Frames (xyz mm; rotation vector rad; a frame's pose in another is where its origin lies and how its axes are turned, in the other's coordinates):
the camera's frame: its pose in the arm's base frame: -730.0 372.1 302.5 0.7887 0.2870 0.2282
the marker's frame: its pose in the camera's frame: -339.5 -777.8 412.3 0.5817 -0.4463 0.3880
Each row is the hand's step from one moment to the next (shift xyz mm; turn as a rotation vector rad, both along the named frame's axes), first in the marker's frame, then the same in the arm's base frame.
Working: the marker's frame: its pose in the arm's base frame: -836.0 -536.8 72.6 1.4440 -0.2425 0.3301

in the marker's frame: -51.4 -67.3 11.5 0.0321 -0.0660 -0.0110
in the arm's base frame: -22.9 -21.6 -79.4 0.0535 0.0071 -0.0509
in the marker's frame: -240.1 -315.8 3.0 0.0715 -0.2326 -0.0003
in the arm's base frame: -108.4 -50.7 -378.2 0.1512 -0.0162 -0.1900
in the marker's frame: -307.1 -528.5 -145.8 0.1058 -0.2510 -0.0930
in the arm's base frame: -98.7 72.0 -616.4 0.1865 0.0766 -0.2054
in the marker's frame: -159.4 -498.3 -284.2 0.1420 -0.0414 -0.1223
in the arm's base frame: 22.9 223.3 -551.4 0.1429 0.1281 -0.0016
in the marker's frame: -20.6 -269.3 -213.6 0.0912 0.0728 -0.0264
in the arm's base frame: 71.2 185.2 -281.4 0.0574 0.0399 0.0971
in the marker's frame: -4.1 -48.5 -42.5 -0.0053 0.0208 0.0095
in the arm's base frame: 12.3 37.3 -51.3 -0.0122 -0.0079 0.0185
